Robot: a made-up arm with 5 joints.
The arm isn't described. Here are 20 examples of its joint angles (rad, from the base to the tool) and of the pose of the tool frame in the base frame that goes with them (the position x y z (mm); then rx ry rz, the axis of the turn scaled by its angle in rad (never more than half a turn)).
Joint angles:
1: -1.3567 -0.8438 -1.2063 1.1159 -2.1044
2: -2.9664 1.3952 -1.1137 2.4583 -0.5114
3: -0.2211 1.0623 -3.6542 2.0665 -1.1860
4: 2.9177 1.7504 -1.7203 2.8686 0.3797
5: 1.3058 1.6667 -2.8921 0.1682 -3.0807
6: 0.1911 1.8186 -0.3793 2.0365 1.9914
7: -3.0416 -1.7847 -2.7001 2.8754 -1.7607
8: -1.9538 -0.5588 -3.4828 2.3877 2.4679
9: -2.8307 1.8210 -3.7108 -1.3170 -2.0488
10: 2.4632 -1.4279 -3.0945 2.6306 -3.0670
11: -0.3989 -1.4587 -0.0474 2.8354 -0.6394
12: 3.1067 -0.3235 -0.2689 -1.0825 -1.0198
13: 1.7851 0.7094 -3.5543 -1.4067 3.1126
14: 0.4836 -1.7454 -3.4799 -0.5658 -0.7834
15: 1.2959 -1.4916 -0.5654 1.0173 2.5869
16: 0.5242 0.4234 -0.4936 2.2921 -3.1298
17: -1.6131 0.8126 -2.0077 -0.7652 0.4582
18: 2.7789 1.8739 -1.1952 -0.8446 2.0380
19: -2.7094 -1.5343 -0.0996 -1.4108 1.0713
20: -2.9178 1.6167 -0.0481 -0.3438 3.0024
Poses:
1: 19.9 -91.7 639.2 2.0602 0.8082 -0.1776
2: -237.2 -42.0 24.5 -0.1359 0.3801 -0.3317
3: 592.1 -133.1 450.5 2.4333 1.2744 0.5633
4: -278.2 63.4 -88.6 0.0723 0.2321 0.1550
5: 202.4 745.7 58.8 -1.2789 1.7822 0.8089
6: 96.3 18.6 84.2 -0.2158 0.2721 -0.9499
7: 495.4 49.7 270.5 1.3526 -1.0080 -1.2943
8: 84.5 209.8 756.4 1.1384 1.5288 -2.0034
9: -423.1 -135.9 243.7 -0.0686 0.0283 -1.7372
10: 398.3 -321.0 433.7 -1.4881 0.5883 2.1180
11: -242.7 102.3 194.1 -2.0681 -0.2499 1.4173
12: -228.5 8.0 530.8 0.7213 -1.3443 -0.8521
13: -35.3 162.0 613.4 0.9855 -0.7708 1.5528
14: -476.7 -250.4 -138.1 -2.4005 -1.7631 0.7396
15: -13.6 -48.3 446.1 -1.7042 1.2835 0.4422
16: 110.1 63.6 283.2 0.2357 -0.8998 0.4973
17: -27.1 -640.6 500.1 0.7011 -1.1826 1.7180
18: -352.9 133.9 -329.9 -2.8197 -1.0951 0.1869
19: 240.0 110.7 464.9 -0.0335 -0.1013 1.5022
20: -79.6 -18.1 -110.8 -2.4901 -0.4570 -1.7769
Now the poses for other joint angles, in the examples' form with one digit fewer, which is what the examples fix.
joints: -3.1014 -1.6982 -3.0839 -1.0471 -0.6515
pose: 580 23 -32 -0.916 2.542 -0.188
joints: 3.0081 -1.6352 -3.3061 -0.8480 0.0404
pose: 566 -76 -41 0.230 2.638 -0.031
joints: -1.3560 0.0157 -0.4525 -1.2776 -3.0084
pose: 71 -325 508 1.020 1.107 -0.998
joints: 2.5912 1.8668 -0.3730 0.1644 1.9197
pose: 0 0 -170 1.496 0.522 1.094
